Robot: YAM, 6 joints.
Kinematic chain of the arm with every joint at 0, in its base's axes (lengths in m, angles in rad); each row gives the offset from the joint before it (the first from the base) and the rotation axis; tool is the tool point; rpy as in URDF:
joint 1: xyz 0 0 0.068 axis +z
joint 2: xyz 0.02 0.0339 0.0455 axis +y
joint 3: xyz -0.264 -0.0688 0 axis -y
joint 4: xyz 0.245 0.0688 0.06 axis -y
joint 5: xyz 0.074 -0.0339 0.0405 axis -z
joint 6: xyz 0.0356 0 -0.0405 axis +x
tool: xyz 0 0 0 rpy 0 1.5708 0
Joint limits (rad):
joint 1: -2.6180..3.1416
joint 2: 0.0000..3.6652
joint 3: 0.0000..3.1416
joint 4: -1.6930..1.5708
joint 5: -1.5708..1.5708
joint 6: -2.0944..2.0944
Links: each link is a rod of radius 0.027 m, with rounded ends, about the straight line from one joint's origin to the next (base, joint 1, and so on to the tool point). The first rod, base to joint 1, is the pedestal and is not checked.
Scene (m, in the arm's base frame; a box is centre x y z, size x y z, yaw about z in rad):
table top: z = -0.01
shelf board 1: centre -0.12 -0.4 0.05 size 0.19 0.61 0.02 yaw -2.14
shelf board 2: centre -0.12 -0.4 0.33 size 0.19 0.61 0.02 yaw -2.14
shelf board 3: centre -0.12 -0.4 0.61 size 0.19 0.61 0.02 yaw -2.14
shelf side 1: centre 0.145 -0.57 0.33 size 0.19 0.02 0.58 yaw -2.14
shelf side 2: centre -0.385 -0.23 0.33 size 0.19 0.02 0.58 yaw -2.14
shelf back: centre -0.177 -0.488 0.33 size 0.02 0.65 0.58 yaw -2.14
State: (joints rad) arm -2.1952 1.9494 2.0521 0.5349 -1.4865 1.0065
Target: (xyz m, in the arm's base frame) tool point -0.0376 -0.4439 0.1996
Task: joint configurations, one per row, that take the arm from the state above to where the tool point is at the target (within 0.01 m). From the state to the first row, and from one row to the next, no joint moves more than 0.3 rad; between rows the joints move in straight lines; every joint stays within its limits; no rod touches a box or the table.
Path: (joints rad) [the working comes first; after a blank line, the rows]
Joints at the target: -1.7353 2.0924 1.3620 0.3994 -1.5708 1.0065
Straight joint move there: touches shelf board 2.

1: -1.9899 1.7422 1.8138 0.5165 -1.5076 1.0170
2: -1.7845 1.5350 1.5755 0.4982 -1.5286 1.0276
3: -1.5792 1.3278 1.3373 0.4798 -1.5497 1.0381
4: -1.3738 1.1205 1.0990 0.4614 -1.5708 1.0487
5: -1.4176 1.3325 0.9113 0.3602 -1.5708 1.0276
6: -1.4615 1.5445 0.7236 0.2590 -1.5708 1.0065
7: -1.5527 1.7271 0.9364 0.3058 -1.5708 1.0065
8: -1.6440 1.9097 1.1492 0.3526 -1.5708 1.0065
9: -1.7353 2.0924 1.3620 0.3994 -1.5708 1.0065

